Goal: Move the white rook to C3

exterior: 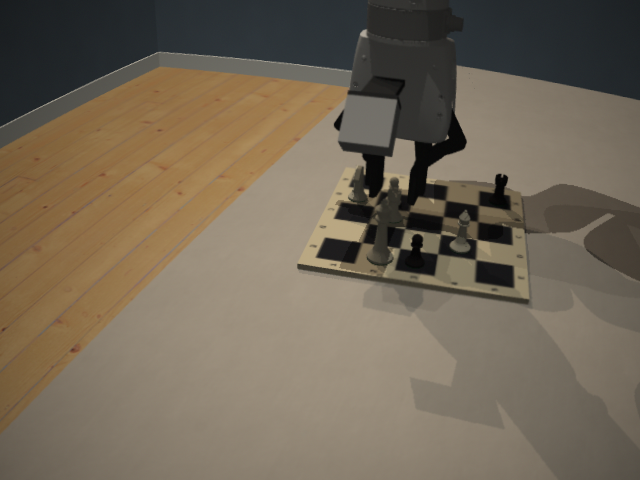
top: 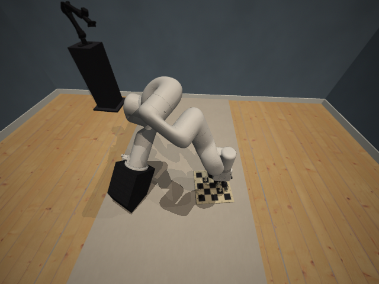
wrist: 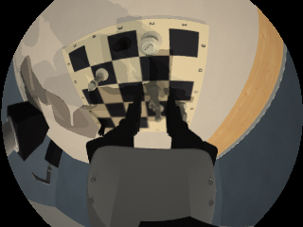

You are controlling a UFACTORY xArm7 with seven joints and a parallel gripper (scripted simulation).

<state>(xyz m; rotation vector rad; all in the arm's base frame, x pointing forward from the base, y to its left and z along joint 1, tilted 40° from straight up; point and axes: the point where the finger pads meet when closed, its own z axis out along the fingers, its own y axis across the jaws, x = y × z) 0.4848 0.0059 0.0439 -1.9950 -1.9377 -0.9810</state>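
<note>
My hand is 30 mm above the white rook. From my hand the other things lie so: tall white piece 10 mm behind, 80 mm to the left, 20 mm below; then white pawn 10 mm ahead, 30 mm to the right, 30 mm below; then chessboard 30 mm behind, 10 mm to the right, 50 mm below.
</note>
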